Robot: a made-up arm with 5 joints.
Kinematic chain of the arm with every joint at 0, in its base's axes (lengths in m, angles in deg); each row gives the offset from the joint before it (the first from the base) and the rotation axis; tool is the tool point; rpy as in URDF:
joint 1: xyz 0.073 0 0.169 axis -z
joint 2: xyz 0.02 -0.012 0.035 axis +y
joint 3: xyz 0.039 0 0.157 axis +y
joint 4: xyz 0.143 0 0.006 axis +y
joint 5: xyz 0.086 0.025 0 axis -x
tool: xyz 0 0 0 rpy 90 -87.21 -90
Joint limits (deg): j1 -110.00..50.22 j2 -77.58..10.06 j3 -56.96..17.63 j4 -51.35..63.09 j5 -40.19..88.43
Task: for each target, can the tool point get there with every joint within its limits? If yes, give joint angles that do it. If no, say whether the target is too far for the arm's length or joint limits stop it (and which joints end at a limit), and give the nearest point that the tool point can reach.
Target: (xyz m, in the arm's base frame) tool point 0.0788 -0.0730 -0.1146
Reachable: no: joint limits stop it (at a limit: joint 1, joint 2, joint 3, joint 4) | nearest point 0.2200 -0.1562 0.2046 | short by 0.359 m
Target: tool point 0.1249 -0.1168 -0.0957
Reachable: no: joint limits stop it (at a limit: joint 1, joint 2, joint 3, joint 4) | nearest point 0.2200 -0.1562 0.2046 | short by 0.317 m
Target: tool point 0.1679 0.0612 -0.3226
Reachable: no: too far | nearest point 0.2532 0.1162 0.2046 | short by 0.537 m
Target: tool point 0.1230 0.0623 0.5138
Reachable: yes | joints -41.89 -47.29 2.25 -8.61 -21.96
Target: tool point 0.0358 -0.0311 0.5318
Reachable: yes | joints -55.47 -63.20 -10.49 -1.89 13.88
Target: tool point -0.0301 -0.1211 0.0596
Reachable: no: joint limits stop it (at a limit: joint 1, joint 2, joint 3, joint 4) | nearest point 0.2200 -0.1562 0.2046 | short by 0.291 m
